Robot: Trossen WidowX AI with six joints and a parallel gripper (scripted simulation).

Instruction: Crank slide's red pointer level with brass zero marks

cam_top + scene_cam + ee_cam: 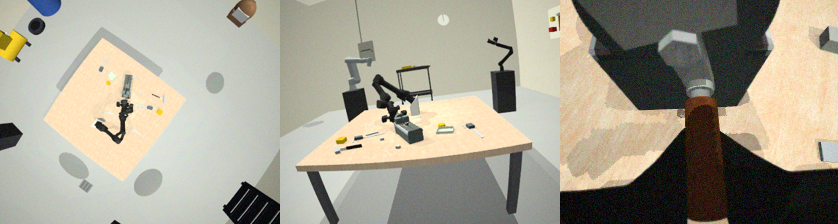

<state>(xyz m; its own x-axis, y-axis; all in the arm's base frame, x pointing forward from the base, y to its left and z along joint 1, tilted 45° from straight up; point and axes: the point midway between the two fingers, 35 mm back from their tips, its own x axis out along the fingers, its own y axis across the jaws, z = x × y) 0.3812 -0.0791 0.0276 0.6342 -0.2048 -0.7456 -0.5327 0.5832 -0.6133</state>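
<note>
My gripper tip is now 4 cm below the crank. Also, from my gripper tip: red pointer: 15 cm ahead, 10 cm to the left, 5 cm above; then brown crank handle: 1 cm behind, 1 cm to the right, 3 cm above; then yellow disc: 3 cm ahead, 30 cm to the left, 2 cm below.
</note>
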